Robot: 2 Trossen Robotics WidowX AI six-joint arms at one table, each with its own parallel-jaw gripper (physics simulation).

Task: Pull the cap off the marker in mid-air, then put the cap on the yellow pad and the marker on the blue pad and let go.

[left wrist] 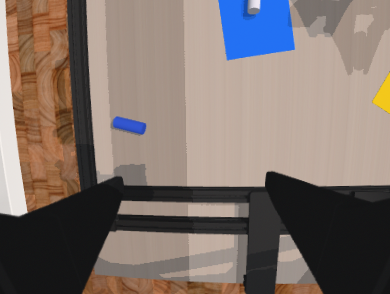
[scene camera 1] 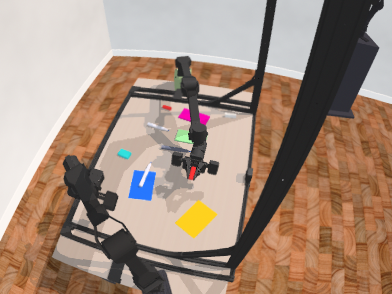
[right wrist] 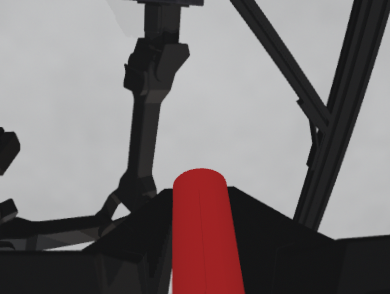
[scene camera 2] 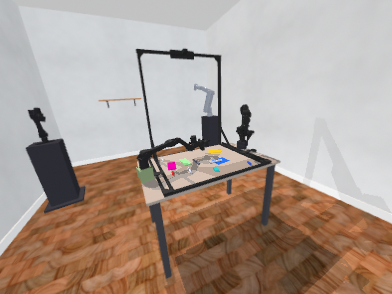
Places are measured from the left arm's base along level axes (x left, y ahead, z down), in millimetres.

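Pixels of known places: left gripper, between the fingertips: (left wrist: 195,181) (scene camera 2: 243,140); right gripper, between the fingertips: (scene camera 1: 190,179) (right wrist: 199,198) (scene camera 2: 209,140); left arm's base, origin of its link: (scene camera 1: 153,284) (right wrist: 163,2) (scene camera 2: 242,140); right arm's base, origin of its link: (scene camera 2: 144,167).
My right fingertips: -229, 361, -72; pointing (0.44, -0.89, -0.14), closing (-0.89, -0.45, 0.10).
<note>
Ahead of a thing's pixels: the offset from my right fingertips to its middle, as dx, dy, dz.
The white marker @(+170, +167, +150) (scene camera 1: 145,176) (left wrist: 254,7) lies on the blue pad (scene camera 1: 142,194) (left wrist: 260,37), one end reaching past the pad's edge. My left gripper (left wrist: 195,181) is open and empty, above the table's near-left part in scene camera 1, apart from the marker. My right gripper (scene camera 1: 193,166) (right wrist: 199,198) is shut on the red cap @(-13, +27, +5) (scene camera 1: 192,173) (right wrist: 206,240), holding it in the air between the green pad and the yellow pad @(+4, -100, +159) (scene camera 1: 196,219) (scene camera 2: 215,151) (left wrist: 383,95) as scene camera 1 shows it. The cap is apart from the marker. The fingers hide part of the cap.
A blue cylinder @(+454, +48, +149) (left wrist: 129,125) lies near the table's side rail. A cyan block @(+257, +307, +152) (scene camera 1: 124,154), a dark pen @(+4, +270, +150) (scene camera 1: 172,148), a grey marker @(+62, +434, +151) (scene camera 1: 158,127), a small red piece @(-7, +565, +149) (scene camera 1: 167,107), a white piece @(-325, +419, +148) (scene camera 1: 230,115), a green pad @(-85, +327, +156) (scene camera 1: 183,136) and a magenta pad @(-135, +462, +156) (scene camera 1: 187,115) lie farther back.
</note>
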